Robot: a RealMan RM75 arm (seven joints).
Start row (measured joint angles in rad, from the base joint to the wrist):
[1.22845 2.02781 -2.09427 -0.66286 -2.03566 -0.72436 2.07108]
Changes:
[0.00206 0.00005 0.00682 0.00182 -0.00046 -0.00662 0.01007]
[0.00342 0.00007 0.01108 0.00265 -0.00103 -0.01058 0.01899]
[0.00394 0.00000 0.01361 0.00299 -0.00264 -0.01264 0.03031]
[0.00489 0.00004 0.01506 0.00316 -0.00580 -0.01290 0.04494]
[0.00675 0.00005 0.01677 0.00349 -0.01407 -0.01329 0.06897]
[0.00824 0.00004 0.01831 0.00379 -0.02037 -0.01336 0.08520]
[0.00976 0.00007 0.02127 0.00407 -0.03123 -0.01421 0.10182]
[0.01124 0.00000 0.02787 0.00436 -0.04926 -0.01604 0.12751]
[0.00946 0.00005 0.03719 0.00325 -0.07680 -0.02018 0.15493]
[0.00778 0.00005 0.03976 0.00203 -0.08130 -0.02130 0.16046]
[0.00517 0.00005 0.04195 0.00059 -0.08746 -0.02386 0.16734]
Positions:
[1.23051 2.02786 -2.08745 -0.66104 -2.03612 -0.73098 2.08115]
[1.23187 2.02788 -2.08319 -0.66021 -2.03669 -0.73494 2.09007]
[1.23239 2.02781 -2.08066 -0.65987 -2.03830 -0.73700 2.10139]
[1.23334 2.02785 -2.07921 -0.65970 -2.04146 -0.73726 2.11602]
[1.23520 2.02786 -2.07750 -0.65937 -2.04973 -0.73765 2.14005]
[1.23669 2.02785 -2.07596 -0.65907 -2.05603 -0.73772 2.15628]
[1.23821 2.02788 -2.07300 -0.65879 -2.06689 -0.73857 2.17290]
[1.23969 2.02781 -2.06640 -0.65850 -2.08492 -0.74040 2.19859]
[1.23791 2.02786 -2.05708 -0.65961 -2.11246 -0.74454 2.22601]
[1.23623 2.02786 -2.05451 -0.66083 -2.11696 -0.74566 2.23154]
[1.23362 2.02786 -2.05232 -0.66227 -2.12312 -0.74822 2.23842]

